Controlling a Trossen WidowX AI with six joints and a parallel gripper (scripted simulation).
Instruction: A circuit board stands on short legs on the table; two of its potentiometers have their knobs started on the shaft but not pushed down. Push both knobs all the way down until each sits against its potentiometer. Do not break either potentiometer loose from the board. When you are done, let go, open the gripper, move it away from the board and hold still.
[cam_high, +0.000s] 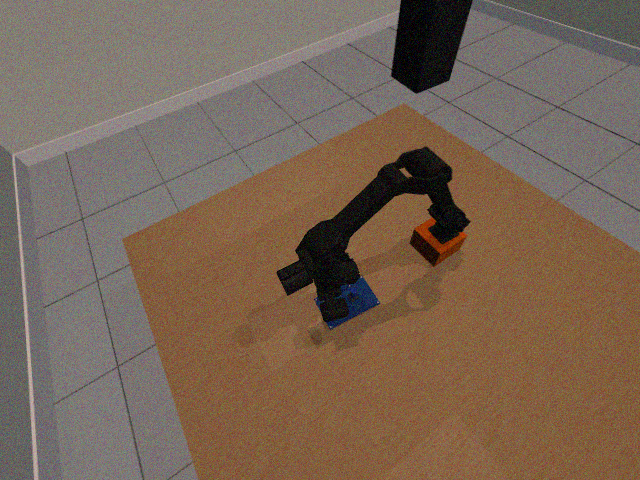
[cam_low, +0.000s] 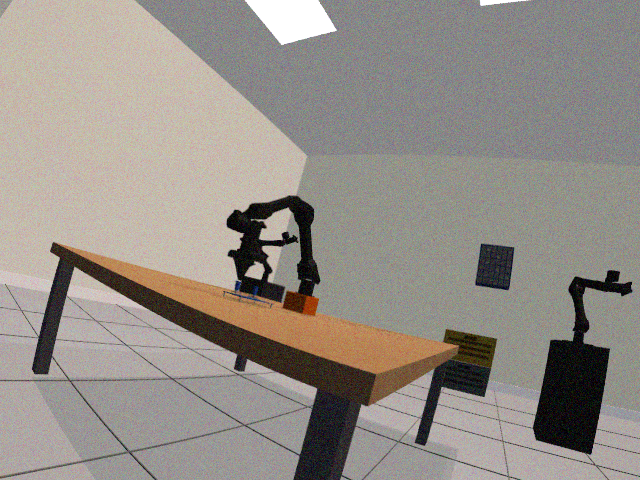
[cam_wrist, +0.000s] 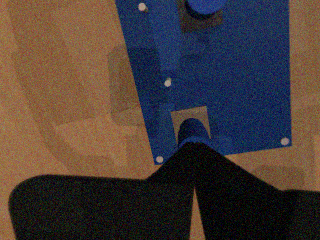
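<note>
Right now my gripper tip is 2 cm above the blue knob.
</note>
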